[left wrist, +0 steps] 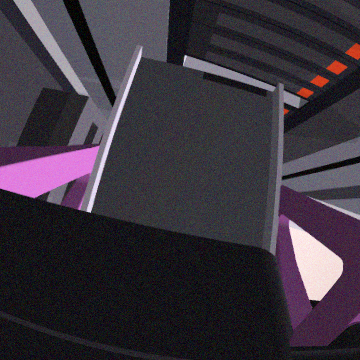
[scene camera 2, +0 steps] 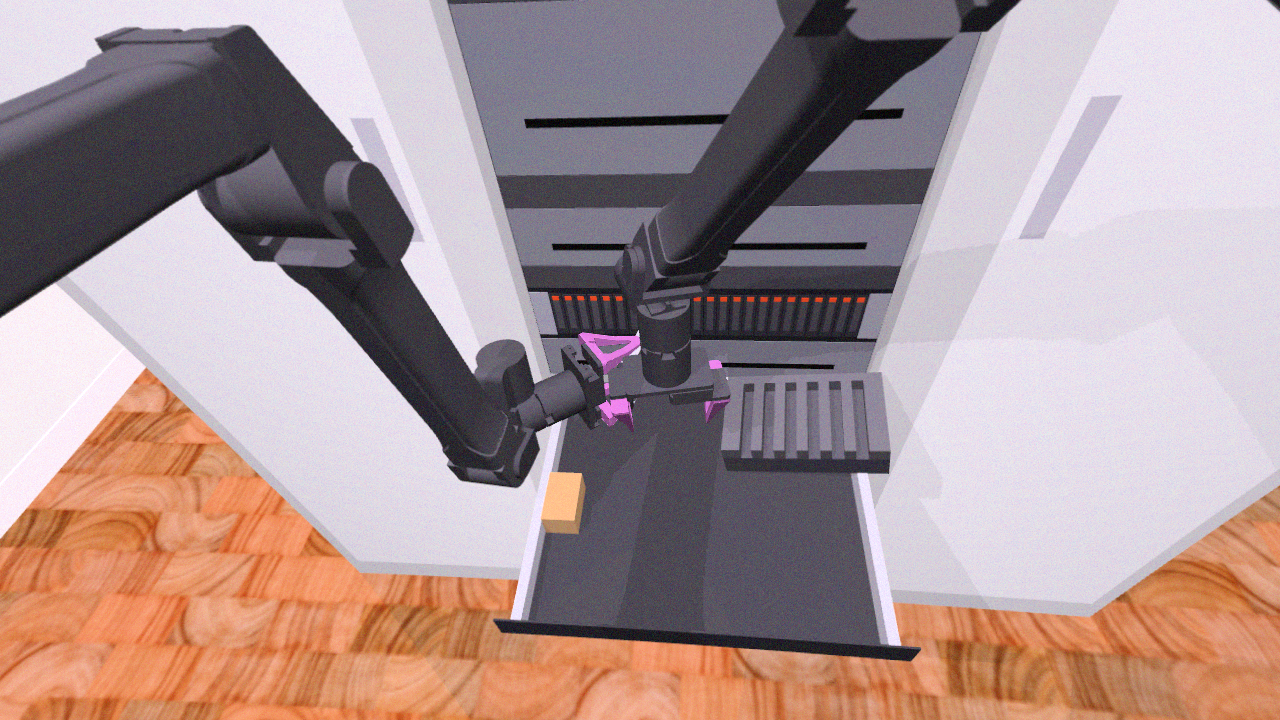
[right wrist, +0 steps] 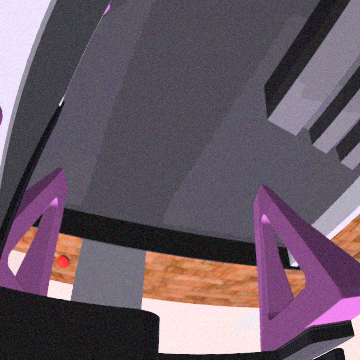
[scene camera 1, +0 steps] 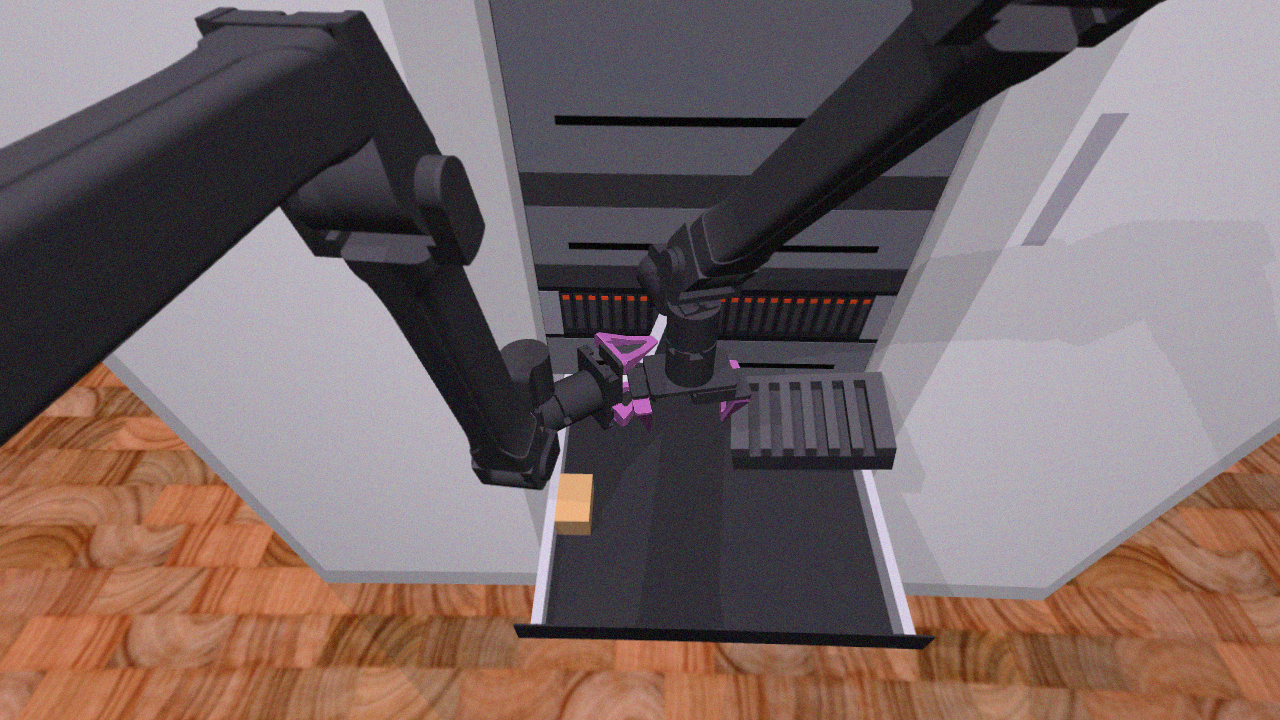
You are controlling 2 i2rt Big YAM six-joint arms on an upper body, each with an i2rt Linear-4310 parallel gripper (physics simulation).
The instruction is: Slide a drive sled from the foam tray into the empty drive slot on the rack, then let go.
Labels:
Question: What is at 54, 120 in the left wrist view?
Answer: A foam tray.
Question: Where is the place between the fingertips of my left gripper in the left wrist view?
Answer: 188, 177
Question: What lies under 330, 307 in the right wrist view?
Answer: My right gripper.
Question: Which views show the tan block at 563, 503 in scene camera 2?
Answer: Scene camera 2 and scene camera 1 only.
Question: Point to a drive sled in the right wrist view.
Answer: At 48, 48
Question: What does the tan block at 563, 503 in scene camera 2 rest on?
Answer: A dark pull-out shelf.

